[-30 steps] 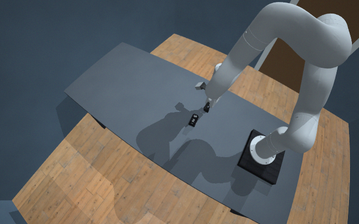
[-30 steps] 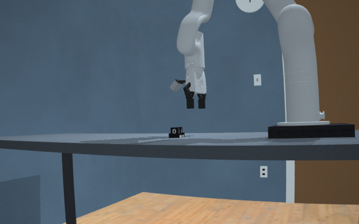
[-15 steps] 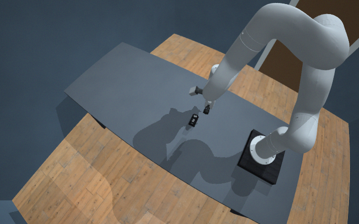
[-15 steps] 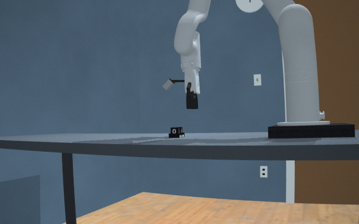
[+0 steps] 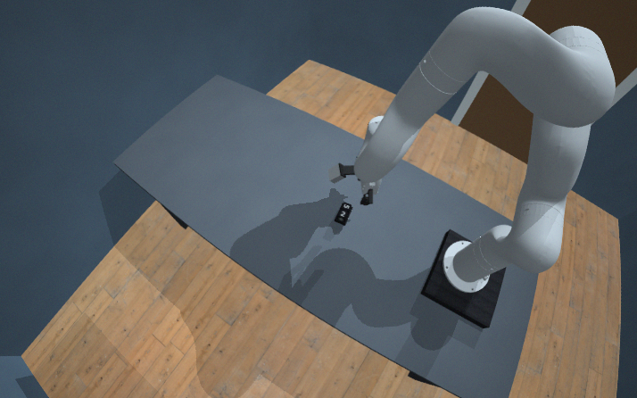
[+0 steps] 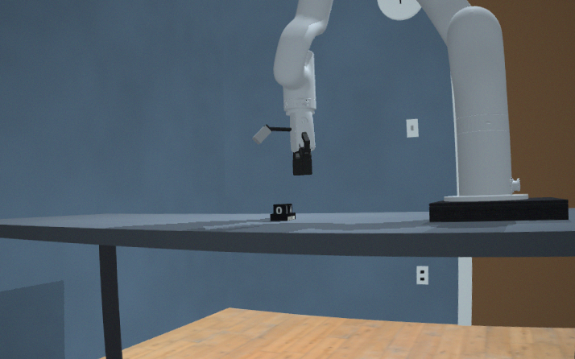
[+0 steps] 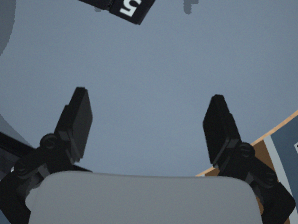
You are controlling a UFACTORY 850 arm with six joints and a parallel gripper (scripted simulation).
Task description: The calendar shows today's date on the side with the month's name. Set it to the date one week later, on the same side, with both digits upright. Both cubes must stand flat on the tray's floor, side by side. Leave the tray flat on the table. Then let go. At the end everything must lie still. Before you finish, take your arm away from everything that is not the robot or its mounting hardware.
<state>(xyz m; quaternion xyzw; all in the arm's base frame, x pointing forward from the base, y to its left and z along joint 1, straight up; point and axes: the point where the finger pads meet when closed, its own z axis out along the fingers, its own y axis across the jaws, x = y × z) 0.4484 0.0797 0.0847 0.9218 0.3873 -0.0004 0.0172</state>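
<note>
My gripper is now 10 mm short of the calendar cube, 80 mm to the right of it and 100 mm above it. From my hand the other things lie so: black tray (20 mm ahead, 60 mm to the left, 110 mm below).
</note>
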